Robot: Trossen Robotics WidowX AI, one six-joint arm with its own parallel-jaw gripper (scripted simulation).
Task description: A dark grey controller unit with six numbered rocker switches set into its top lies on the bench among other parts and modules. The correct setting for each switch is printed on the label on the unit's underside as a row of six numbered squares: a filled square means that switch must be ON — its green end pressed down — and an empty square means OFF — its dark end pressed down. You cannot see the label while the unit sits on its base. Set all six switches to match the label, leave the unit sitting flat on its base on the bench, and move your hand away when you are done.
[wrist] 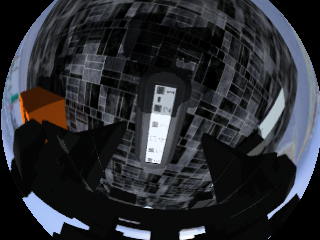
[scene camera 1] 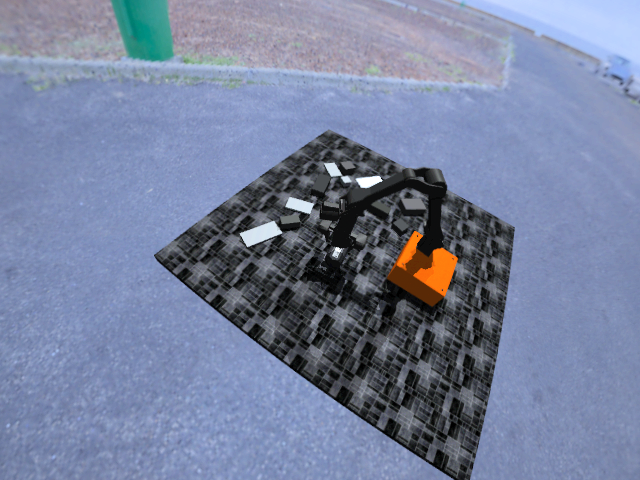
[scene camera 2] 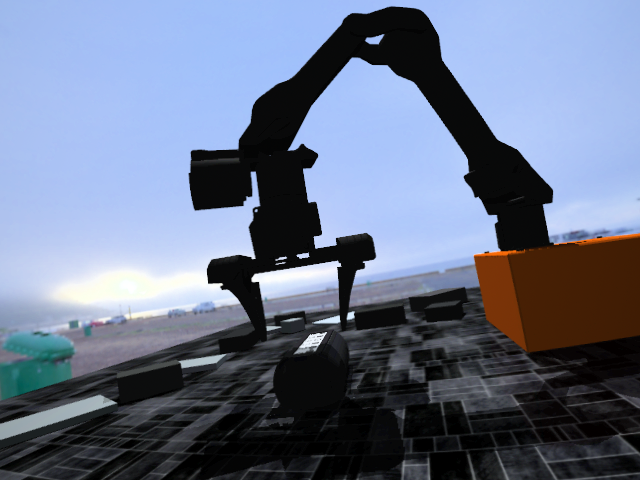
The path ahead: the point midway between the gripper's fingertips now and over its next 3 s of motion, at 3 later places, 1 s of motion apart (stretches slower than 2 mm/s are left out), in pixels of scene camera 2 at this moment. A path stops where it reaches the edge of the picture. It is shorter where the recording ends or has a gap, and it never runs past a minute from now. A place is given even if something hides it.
My gripper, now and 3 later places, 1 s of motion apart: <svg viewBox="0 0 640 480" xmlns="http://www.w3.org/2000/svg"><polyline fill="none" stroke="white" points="303,336 303,324 299,308 299,322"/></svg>
